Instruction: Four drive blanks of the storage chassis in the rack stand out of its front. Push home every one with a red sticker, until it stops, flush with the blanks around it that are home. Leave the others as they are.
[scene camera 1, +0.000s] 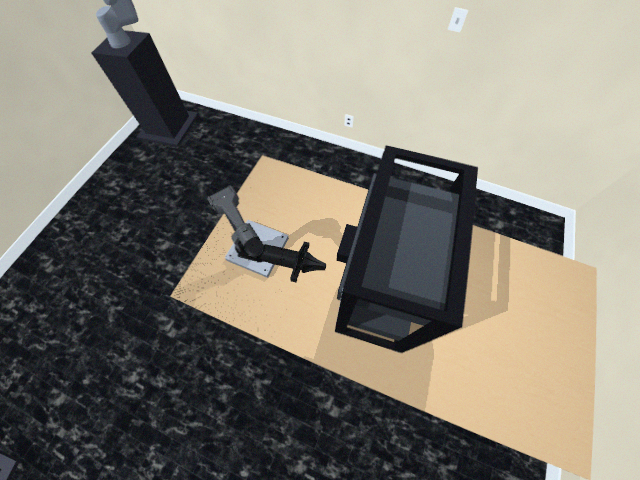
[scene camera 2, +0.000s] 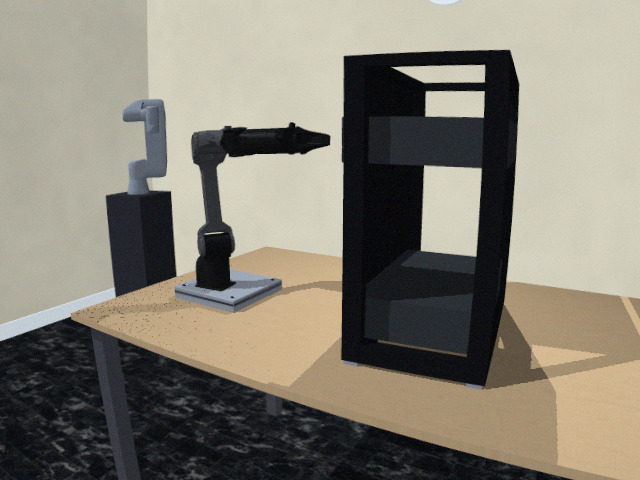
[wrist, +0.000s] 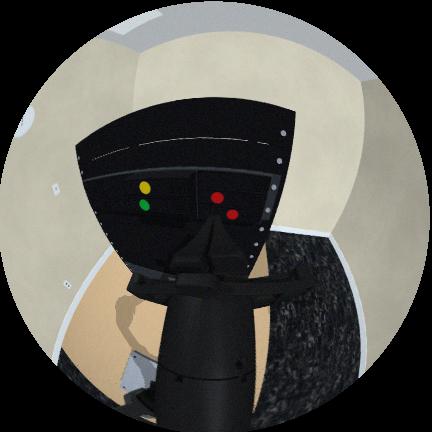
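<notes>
The storage chassis (scene camera 1: 413, 242) (scene camera 2: 426, 142) (wrist: 225, 171) sits high in the black rack (scene camera 1: 467, 206) (scene camera 2: 354, 206) (wrist: 200, 117). In the wrist view, a blank with a yellow sticker (wrist: 145, 187) is above one with a green sticker (wrist: 144, 205), at the left. They stand out as a dark block (scene camera 1: 347, 242) in scene camera 1. At the right, the upper red-stickered blank (wrist: 217, 197) and the lower red-stickered blank (wrist: 232, 214) look level with the front around them, though the dark surfaces are hard to judge. My gripper (scene camera 1: 324, 266) (scene camera 2: 329, 139) (wrist: 215, 221) is shut and empty, a short way off the chassis front.
The rack stands on the wooden table (scene camera 1: 516, 361) (scene camera 2: 248, 341). Its front posts flank the chassis. Another chassis-like box (scene camera 2: 418, 322) lies low in the rack. A grey arm on a dark pedestal (scene camera 1: 139, 87) (scene camera 2: 139, 237) stands away from the table.
</notes>
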